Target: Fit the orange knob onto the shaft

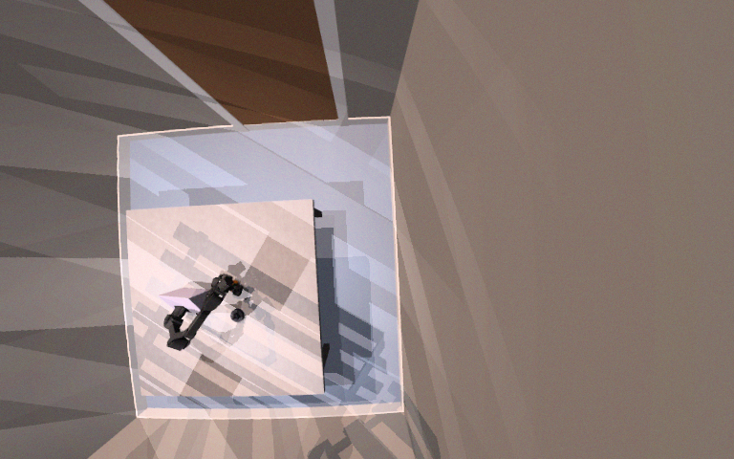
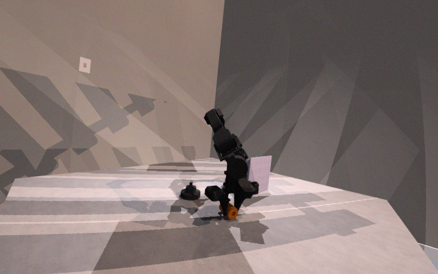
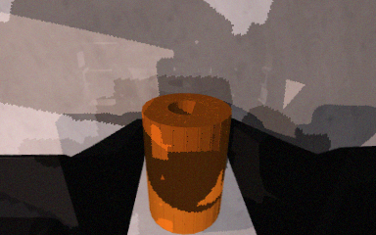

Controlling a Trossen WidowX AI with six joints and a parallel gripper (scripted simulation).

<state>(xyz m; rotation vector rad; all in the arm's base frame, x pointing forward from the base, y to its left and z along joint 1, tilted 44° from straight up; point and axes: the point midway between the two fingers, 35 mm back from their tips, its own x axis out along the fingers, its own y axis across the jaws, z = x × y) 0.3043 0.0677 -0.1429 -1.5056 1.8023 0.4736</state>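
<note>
Right now the dark round pedestal is 21 cm to the right of my gripper tip, 2 cm above it and 1 cm ahead of it. Round my gripper tip: orange knob (1 cm to the right, 1 cm above).
</note>
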